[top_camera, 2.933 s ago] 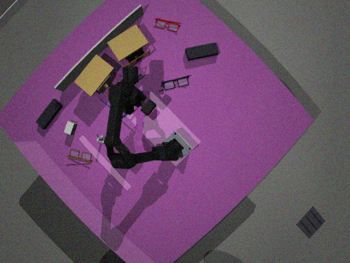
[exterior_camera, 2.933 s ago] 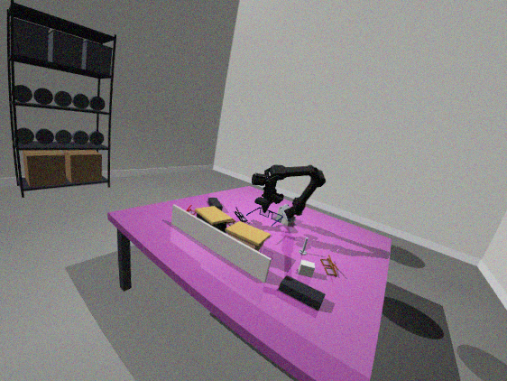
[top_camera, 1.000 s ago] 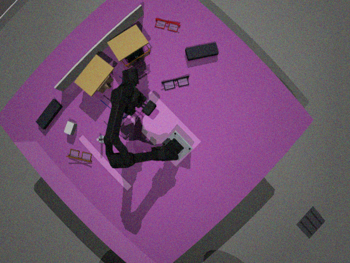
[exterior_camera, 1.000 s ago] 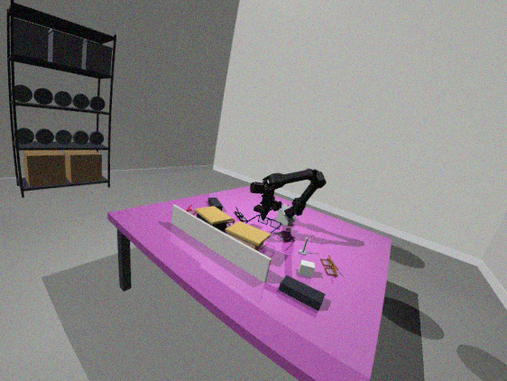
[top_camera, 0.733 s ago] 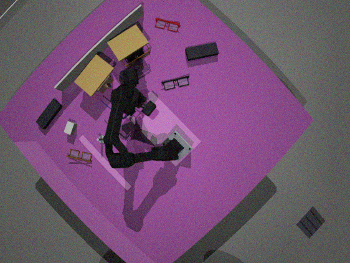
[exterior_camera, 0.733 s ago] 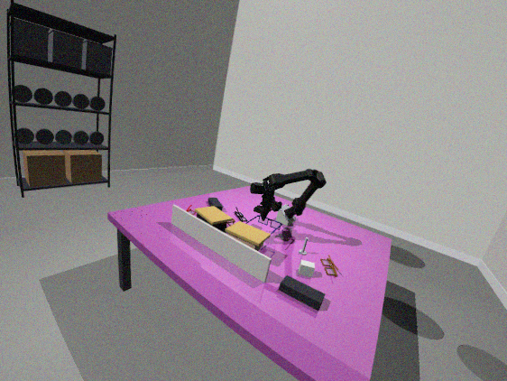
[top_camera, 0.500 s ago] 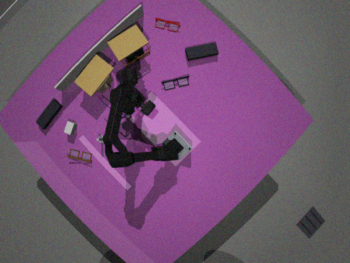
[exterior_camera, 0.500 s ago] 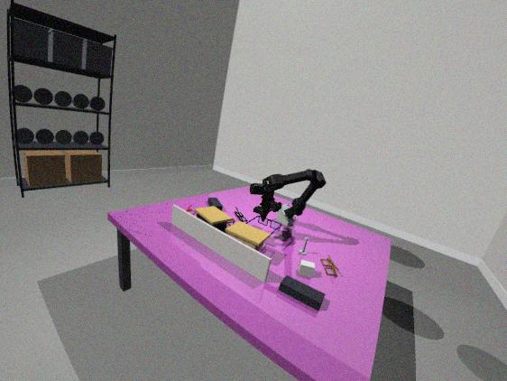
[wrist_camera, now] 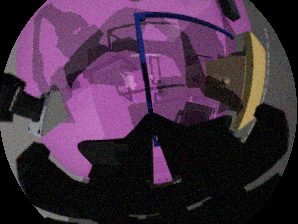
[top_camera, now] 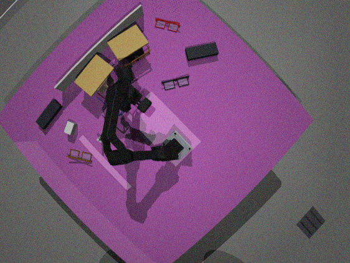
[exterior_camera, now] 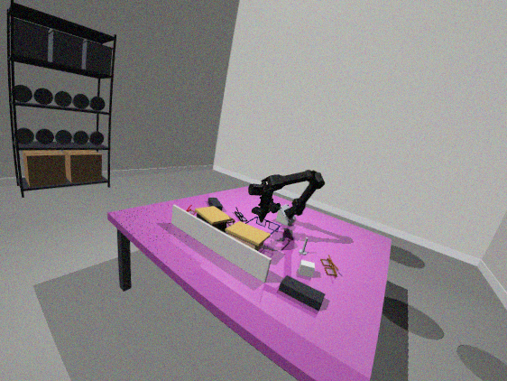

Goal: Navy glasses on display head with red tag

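My gripper tip is now 19 cm short of the tan display head, 6 cm to the right of it and 1 cm above it. From my gripper tip the other things lie so: white cube: 14 cm ahead, 34 cm to the left, 4 cm below; then small grey stand: 2 cm behind, 26 cm to the left, 4 cm below; then white board: 32 cm ahead, 5 cm to the right, 1 cm below.
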